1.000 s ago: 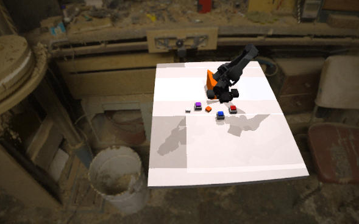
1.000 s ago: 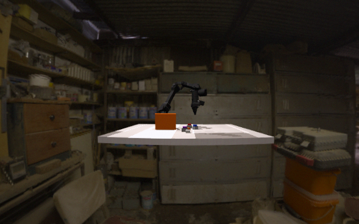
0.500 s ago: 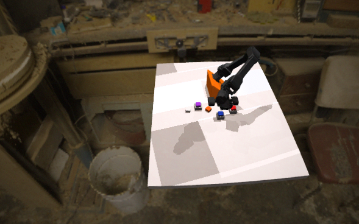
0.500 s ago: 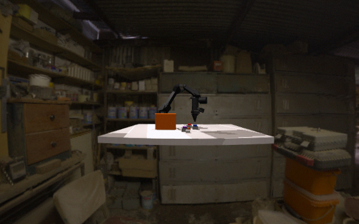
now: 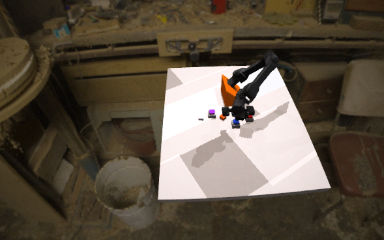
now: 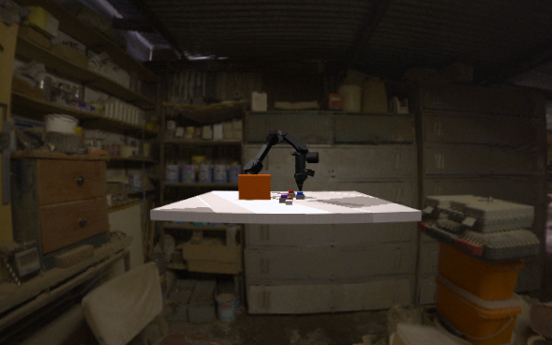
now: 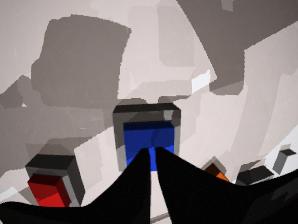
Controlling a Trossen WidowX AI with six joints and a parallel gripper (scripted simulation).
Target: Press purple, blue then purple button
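My gripper tip is now 90 mm past the purple button, 140 mm to the left of it and 10 mm above it. From my gripper tip the other things lie so: orange block (70 mm behind, 70 mm to the right, 40 mm below); blue button (10 mm below); red button (50 mm behind, 90 mm to the left, 10 mm below).
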